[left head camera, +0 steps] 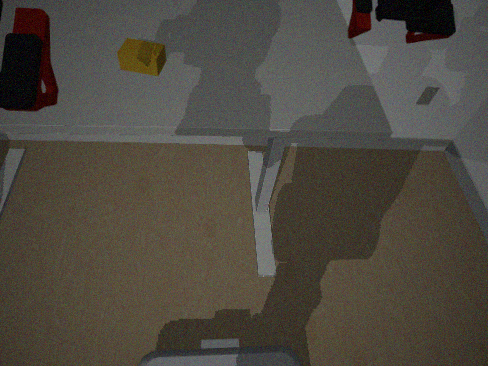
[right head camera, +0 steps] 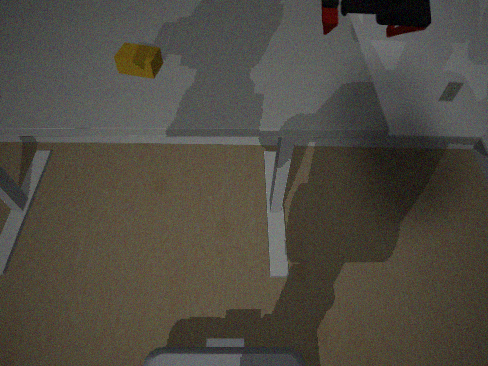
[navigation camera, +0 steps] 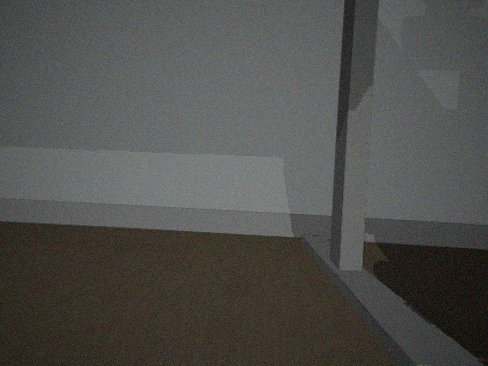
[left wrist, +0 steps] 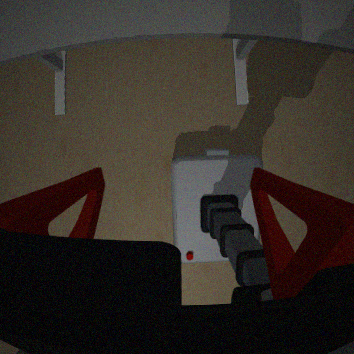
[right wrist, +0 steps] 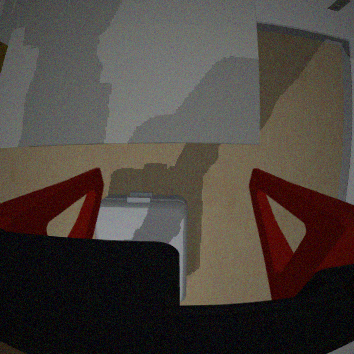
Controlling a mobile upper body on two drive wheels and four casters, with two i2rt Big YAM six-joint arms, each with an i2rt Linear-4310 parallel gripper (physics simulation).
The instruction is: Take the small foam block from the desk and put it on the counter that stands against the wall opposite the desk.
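Frame: origin at the left arm's base, x up, y left, z back, level; centimetres.
Seen in the pictures: left gripper, fingertip midpoint: point(left wrist: 177, 175); right gripper, fingertip midpoint: point(left head camera: 378, 37) point(right head camera: 356, 31) point(right wrist: 175, 176).
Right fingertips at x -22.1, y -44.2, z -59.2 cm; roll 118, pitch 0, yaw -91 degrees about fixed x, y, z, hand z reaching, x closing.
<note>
Pixels of each thing's top centre, then the offset from my right fingertips to it. "spot": a spot on its surface instead. Level surfaces: height alone.
- small yellow foam block, top centre: point(left head camera: 141, 48) point(right head camera: 137, 52) dx -19.4, dy +41.3, dz -22.5 cm
- pale desk, surface height: dx -23.9 cm
- desk leg, surface spot: point(navigation camera: 352, 200) spot: dx -100.8, dy +0.2, dz -36.7 cm
- wall outlet, top centre: point(right head camera: 456, 82) point(left head camera: 433, 87) dx -73.2, dy -84.3, dz -82.1 cm
A small yellow foam block point(left head camera: 141, 56) point(right head camera: 138, 60) lies on the pale desk point(left head camera: 310, 65) point(right head camera: 305, 60), at the upper left in both head views. A sliver of the block point(right wrist: 2, 56) shows at the left edge of the right wrist view. My left gripper point(left wrist: 177, 175) is open and empty; part of it shows left of the block in the left head view. My right gripper point(left head camera: 380, 39) point(right head camera: 357, 34) point(right wrist: 175, 176) is open and empty, well to the right of the block. The desk point(left wrist: 125, 17) crosses the top of the left wrist view. The counter does not show.
A desk foot point(left head camera: 265, 250) point(right head camera: 278, 250) stands on the floor below the desk's front edge. A desk leg point(navigation camera: 352, 200) rises close ahead in the navigation view. My white base point(left wrist: 192, 210) point(right wrist: 115, 217) is before the desk. A wall outlet point(left head camera: 427, 95) point(right head camera: 451, 91) is at the right.
</note>
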